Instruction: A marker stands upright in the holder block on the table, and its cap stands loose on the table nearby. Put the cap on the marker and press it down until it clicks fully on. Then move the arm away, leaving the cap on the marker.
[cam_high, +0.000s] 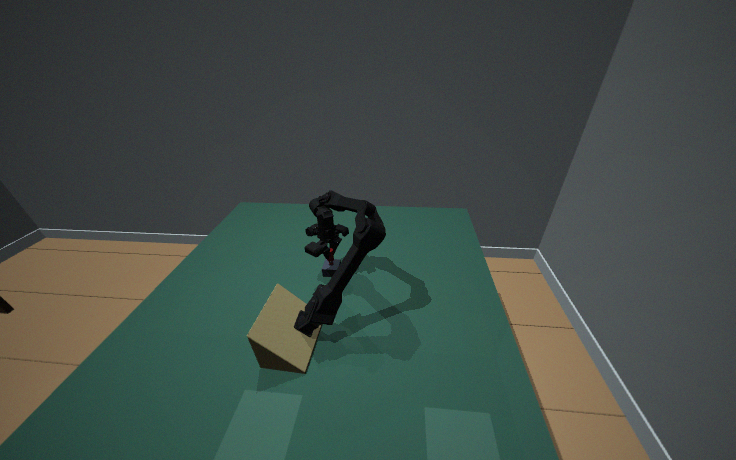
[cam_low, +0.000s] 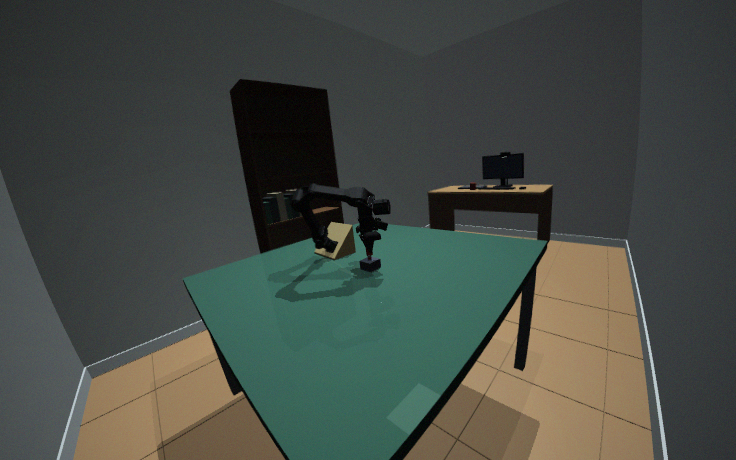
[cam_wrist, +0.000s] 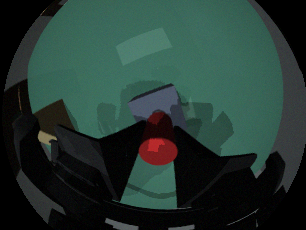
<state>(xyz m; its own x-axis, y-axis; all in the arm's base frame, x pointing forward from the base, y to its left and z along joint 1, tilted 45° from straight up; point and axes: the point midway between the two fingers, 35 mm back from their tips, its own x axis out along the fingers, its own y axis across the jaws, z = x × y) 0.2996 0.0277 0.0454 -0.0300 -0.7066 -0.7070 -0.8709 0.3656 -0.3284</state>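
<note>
Now: the red cap 1 cm above my gripper tip. From my gripper tip the other things lie so: dark holder block (6 cm below).
</note>
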